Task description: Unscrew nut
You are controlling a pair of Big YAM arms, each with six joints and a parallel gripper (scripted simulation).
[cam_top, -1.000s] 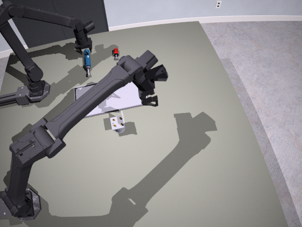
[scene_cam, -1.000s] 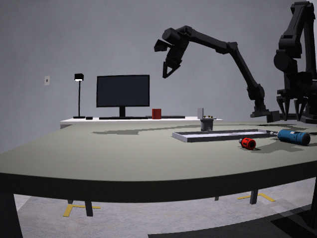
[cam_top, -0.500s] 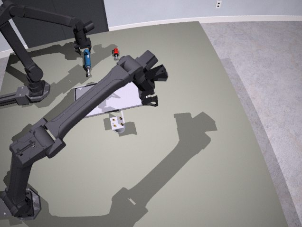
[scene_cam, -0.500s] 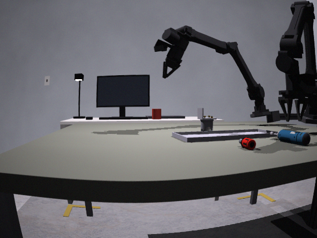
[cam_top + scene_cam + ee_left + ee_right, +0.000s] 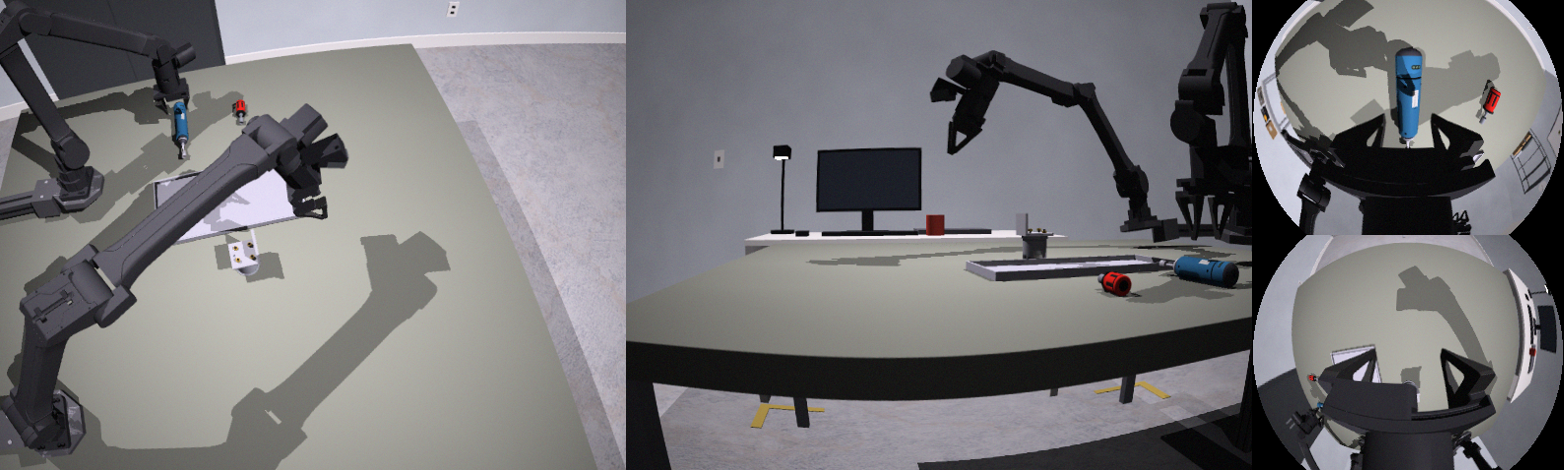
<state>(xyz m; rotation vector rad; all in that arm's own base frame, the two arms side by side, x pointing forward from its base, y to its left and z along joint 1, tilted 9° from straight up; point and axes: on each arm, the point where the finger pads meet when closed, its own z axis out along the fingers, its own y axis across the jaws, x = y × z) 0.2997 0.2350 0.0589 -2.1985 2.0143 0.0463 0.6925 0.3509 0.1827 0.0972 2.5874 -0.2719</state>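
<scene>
My right hand is 19 cm past the bracket, 1 cm to the left of it and 18 cm above it. From my right hand the other things lie so: socket tip: 36 cm behind, 38 cm to the left, 23 cm below; then short red-handled tool: 18 cm behind, 53 cm to the left, 24 cm below; then shallow white tray: 23 cm behind, 20 cm to the left, 25 cm below.
</scene>
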